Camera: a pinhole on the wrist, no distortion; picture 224 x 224 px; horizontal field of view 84.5 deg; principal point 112.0 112.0 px. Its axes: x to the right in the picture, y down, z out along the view. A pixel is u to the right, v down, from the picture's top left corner.
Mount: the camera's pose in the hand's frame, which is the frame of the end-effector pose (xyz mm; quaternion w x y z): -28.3 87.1 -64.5 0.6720 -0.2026 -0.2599 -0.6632
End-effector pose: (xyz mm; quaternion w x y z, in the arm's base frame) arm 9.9 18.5 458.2 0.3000 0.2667 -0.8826 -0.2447
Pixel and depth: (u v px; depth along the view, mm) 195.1 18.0 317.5
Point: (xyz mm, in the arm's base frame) -19.3 361.9 192.5
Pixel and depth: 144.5 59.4 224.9
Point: -43.4 274.8 406.2
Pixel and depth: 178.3 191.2 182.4
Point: -177.6 107.7 459.1
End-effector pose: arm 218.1 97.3 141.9 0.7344 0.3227 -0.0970 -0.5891
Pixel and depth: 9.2 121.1 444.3
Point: 705.7 164.8 576.5
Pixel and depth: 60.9 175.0 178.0
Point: 420.9 64.1 309.9
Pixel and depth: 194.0 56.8 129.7
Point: 222.9 166.6 288.9
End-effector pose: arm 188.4 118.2 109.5 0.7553 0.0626 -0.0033 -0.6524
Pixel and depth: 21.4 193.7 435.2
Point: 822.6 -29.2 251.7
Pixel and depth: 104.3 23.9 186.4
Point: 359.7 314.8 207.4
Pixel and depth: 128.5 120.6 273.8
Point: 393.2 166.1 307.0
